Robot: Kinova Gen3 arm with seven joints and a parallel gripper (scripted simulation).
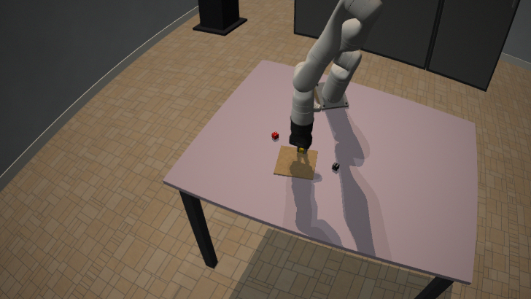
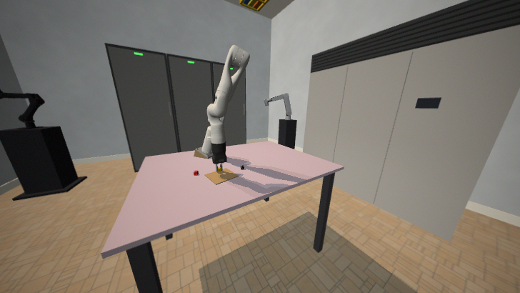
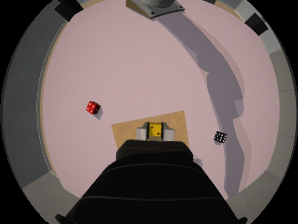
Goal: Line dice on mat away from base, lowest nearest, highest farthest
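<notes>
Now: hand 10 mm above the yellow die. From my hand the other things lie so: square mat 50 mm ahead, 30 mm below; then black die 10 mm ahead, 140 mm to the left, 20 mm below; then red die 30 mm behind, 130 mm to the right, 20 mm below.
</notes>
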